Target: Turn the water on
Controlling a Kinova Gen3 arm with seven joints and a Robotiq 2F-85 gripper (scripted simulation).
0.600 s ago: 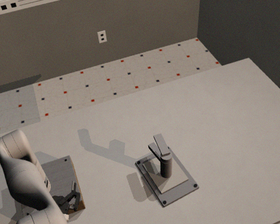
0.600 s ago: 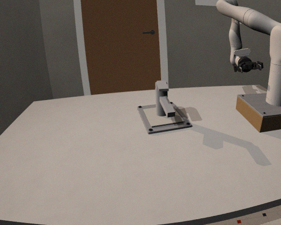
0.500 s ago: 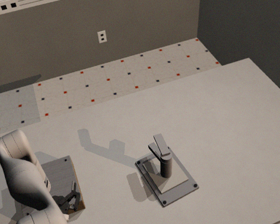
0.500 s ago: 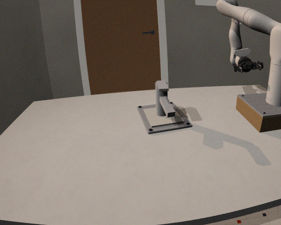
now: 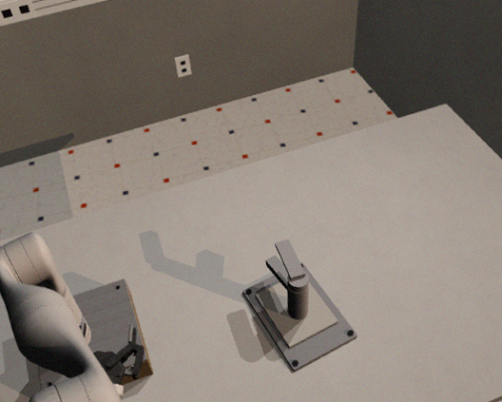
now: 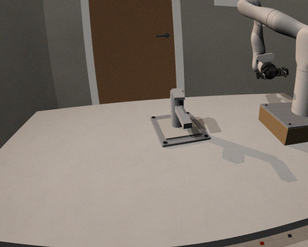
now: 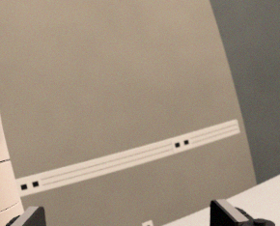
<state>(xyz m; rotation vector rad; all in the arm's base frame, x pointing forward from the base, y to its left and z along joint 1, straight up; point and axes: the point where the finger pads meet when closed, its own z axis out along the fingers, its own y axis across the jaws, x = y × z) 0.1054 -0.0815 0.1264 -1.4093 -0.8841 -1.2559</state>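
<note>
Right now my hand is 40 cm short of the flat lever, 8 cm to the right of it and 5 cm above it. From my hand the other things lie so: grey tap 40 cm ahead, 10 cm below, 5 cm to the left; plate frame 41 cm ahead, 19 cm below, 3 cm to the left.
</note>
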